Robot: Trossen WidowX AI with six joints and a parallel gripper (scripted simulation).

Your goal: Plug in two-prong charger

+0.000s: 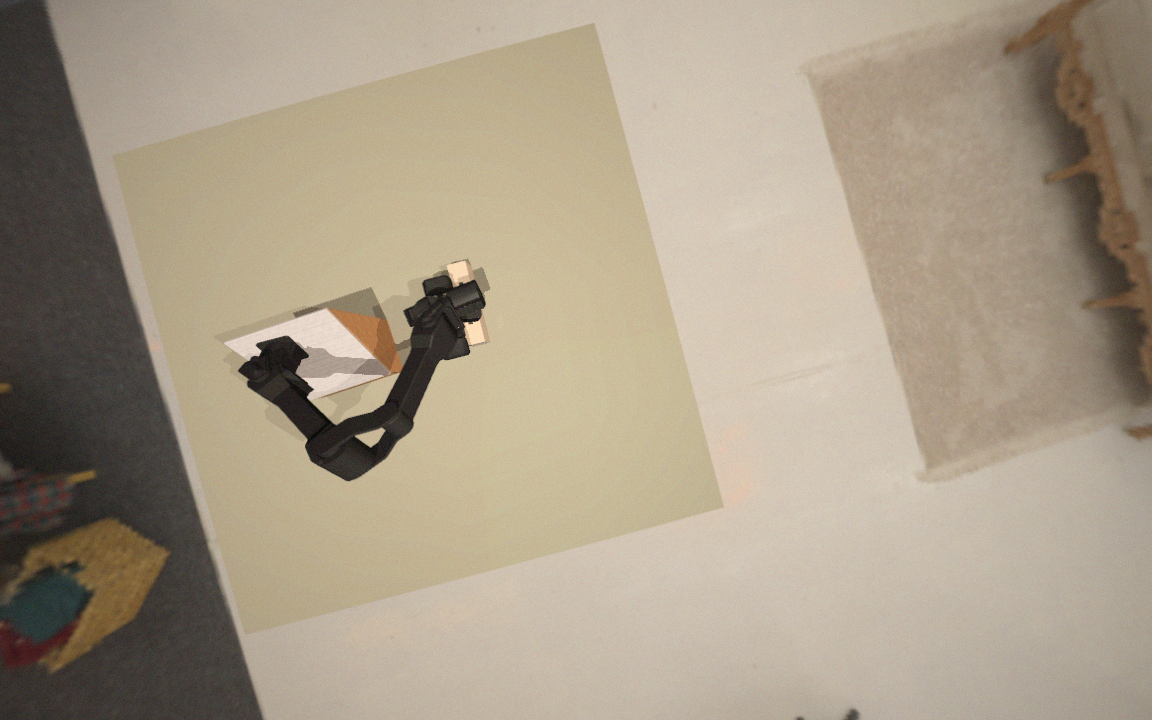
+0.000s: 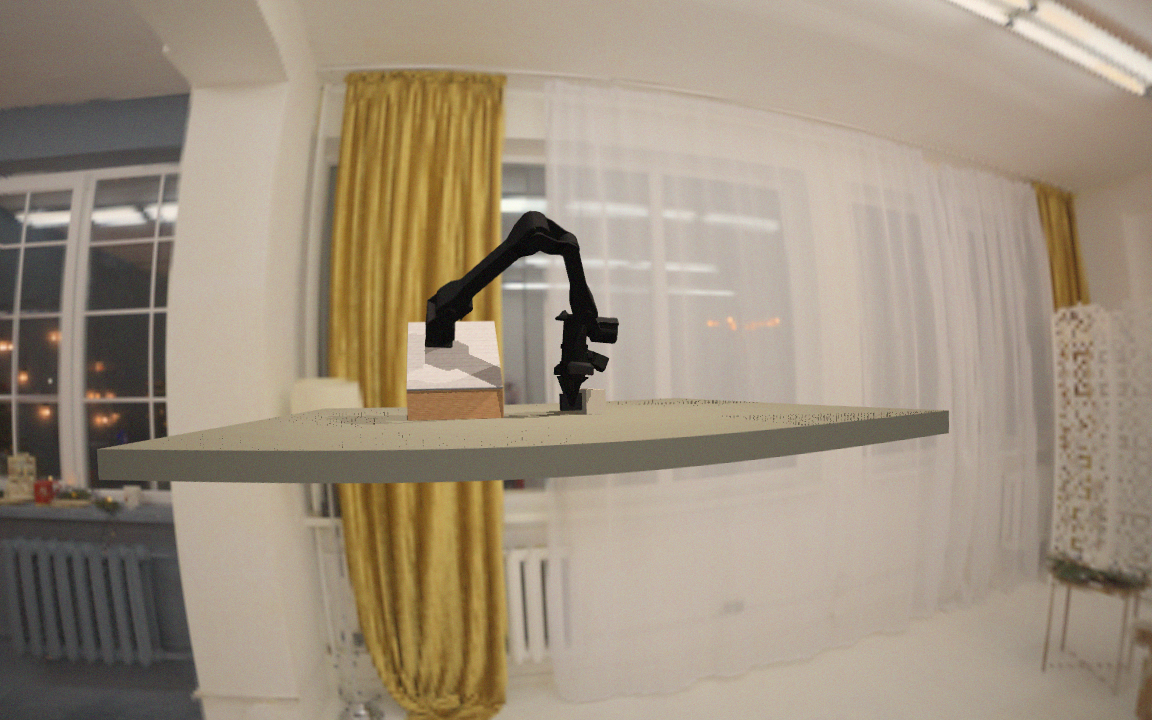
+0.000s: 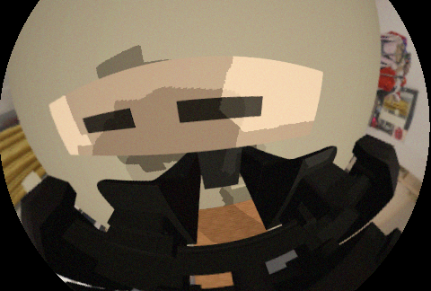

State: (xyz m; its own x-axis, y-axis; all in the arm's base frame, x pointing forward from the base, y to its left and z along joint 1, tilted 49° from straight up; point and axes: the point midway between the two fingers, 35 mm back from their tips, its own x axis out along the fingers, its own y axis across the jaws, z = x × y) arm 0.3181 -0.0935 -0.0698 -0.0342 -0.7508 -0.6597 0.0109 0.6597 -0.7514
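Now: the dark grey charger 20 mm ahead of my gripper tip and 10 mm above it.
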